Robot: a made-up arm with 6 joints.
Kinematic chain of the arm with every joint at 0, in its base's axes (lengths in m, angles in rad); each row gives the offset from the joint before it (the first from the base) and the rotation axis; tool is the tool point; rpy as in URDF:
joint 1: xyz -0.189 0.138 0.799 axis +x
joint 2: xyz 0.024 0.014 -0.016 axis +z
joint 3: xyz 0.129 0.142 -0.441 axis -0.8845 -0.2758 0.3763
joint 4: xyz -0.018 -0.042 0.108 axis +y
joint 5: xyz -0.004 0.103 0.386 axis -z
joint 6: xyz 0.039 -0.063 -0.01 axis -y
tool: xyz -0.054 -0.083 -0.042 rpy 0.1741 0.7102 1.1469
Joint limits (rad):
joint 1: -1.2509..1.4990
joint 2: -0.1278..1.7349
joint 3: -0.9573..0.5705
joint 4: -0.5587..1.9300
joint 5: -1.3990..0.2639
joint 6: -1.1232..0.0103
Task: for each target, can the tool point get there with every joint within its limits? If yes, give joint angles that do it. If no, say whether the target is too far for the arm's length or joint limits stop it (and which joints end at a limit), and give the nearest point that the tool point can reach.
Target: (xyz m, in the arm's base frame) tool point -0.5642 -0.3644 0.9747
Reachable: no: joint limits stop it (at a limit: joint 3, joint 4, joint 5, joint 6) | nearest point -0.3496 -0.0867 0.8776 | short by 0.364 m
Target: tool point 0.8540 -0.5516 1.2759
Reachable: no: too far | nearest point 0.3102 -0.3058 0.8533 | short by 0.731 m
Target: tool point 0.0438 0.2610 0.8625
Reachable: yes | joints 0.7454 1.1495 -0.4727 0.0146 -0.5426 -0.9699
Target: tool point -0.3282 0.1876 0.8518
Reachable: yes | joints 0.5237 1.5290 0.2773 -0.0933 -0.2567 -0.5437
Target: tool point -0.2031 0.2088 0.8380
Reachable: yes | joints -0.0526 1.1836 0.0029 -0.1788 -0.1757 -0.9964
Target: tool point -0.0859 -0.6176 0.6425
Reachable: no: joint limits stop it (at a limit: joint 1, joint 2, joint 3, joint 4, joint 6) | nearest point 0.1917 -0.4596 0.5767 | short by 0.326 m
